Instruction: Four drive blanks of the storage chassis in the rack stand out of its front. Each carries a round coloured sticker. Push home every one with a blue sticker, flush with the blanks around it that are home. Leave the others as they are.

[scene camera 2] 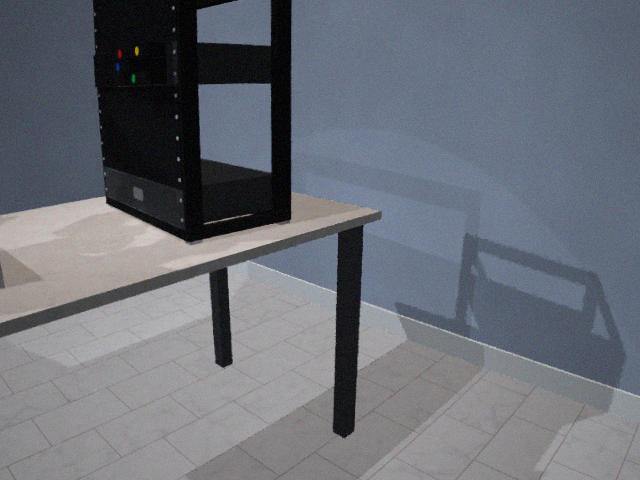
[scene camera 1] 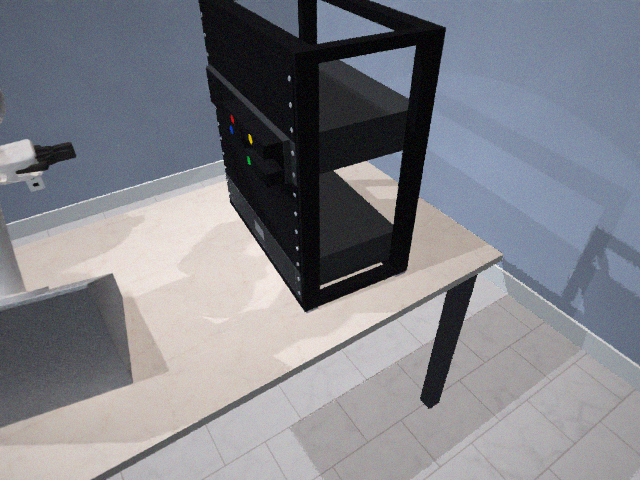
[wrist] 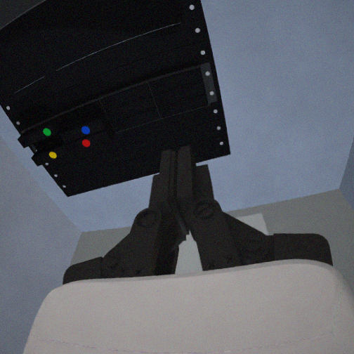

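Observation:
The storage chassis sits in the black rack (scene camera 1: pixel 308 206) (scene camera 2: pixel 191 155). Four stickered blanks show on its front: blue (scene camera 1: pixel 231 129) (scene camera 2: pixel 117 67) (wrist: pixel 85 130), red (scene camera 1: pixel 232 119) (scene camera 2: pixel 119 53) (wrist: pixel 86 143), yellow (scene camera 1: pixel 250 138) (scene camera 2: pixel 136 51) (wrist: pixel 53 155) and green (scene camera 1: pixel 248 160) (scene camera 2: pixel 133 78) (wrist: pixel 47 132). Red is above blue, yellow above green in the scene views. The yellow and green blanks visibly stand out; the depth of the blue and red ones is hard to read in the dark. My gripper (scene camera 1: pixel 73 150) (wrist: pixel 182 166) is shut and empty, in the air apart from the rack front.
The rack stands on a beige table (scene camera 1: pixel 206 356) (scene camera 2: pixel 118 263). A grey open box (scene camera 1: pixel 62 351) stands at the left in scene camera 1. A lower unit with a pale label (scene camera 1: pixel 258 229) (scene camera 2: pixel 138 193) fills the rack's bottom. Blue walls stand behind.

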